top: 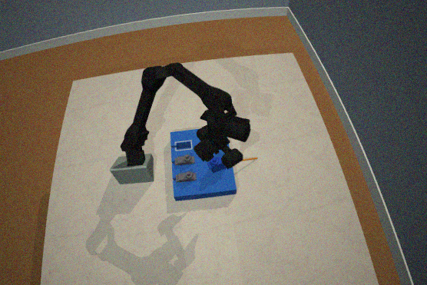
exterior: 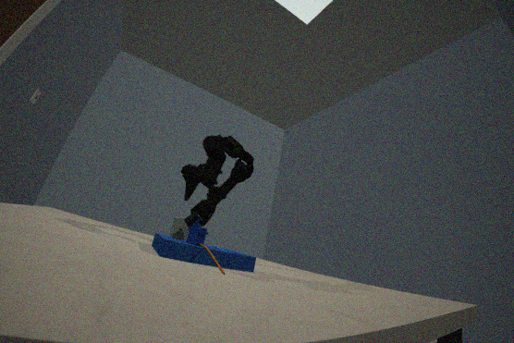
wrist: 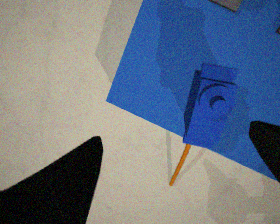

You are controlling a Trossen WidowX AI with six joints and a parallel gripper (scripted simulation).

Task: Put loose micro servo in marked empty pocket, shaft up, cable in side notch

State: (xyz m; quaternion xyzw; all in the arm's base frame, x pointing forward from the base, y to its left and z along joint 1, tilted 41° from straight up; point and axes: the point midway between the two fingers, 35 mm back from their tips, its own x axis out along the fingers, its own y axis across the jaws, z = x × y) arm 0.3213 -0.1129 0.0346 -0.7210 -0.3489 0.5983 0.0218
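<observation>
Right now my gripper tip is 14 cm above the blue deck, 8 cm to the right of it and 3 cm past it.
</observation>
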